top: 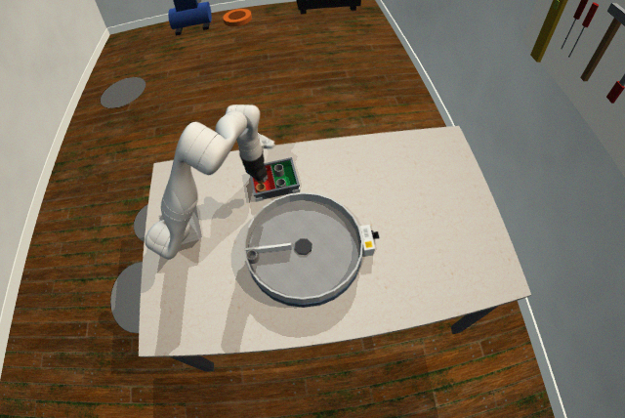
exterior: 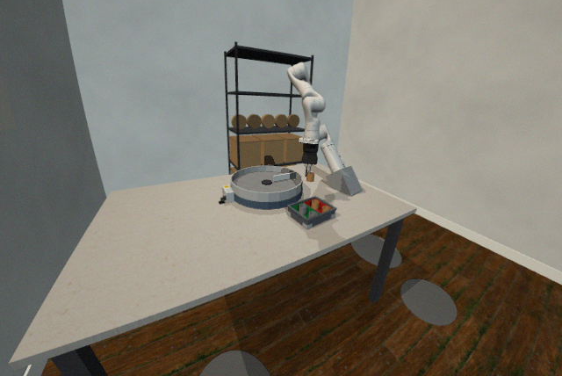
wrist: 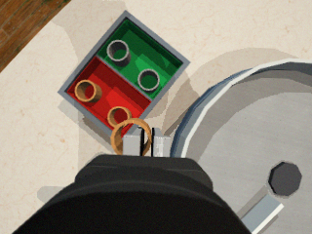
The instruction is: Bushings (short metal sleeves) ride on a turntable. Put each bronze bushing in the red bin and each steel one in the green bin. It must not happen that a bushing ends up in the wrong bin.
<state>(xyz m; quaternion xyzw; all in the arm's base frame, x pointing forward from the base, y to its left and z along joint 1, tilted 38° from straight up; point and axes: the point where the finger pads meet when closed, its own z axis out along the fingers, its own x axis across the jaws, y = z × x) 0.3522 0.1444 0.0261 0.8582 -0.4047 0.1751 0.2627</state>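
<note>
Right now the bin is 16 cm below my hand, 9 cm to the left of it and 4 cm ahead of it. Round my hand: grey turntable (25 cm to the right, 13 cm below, 9 cm ahead).
</note>
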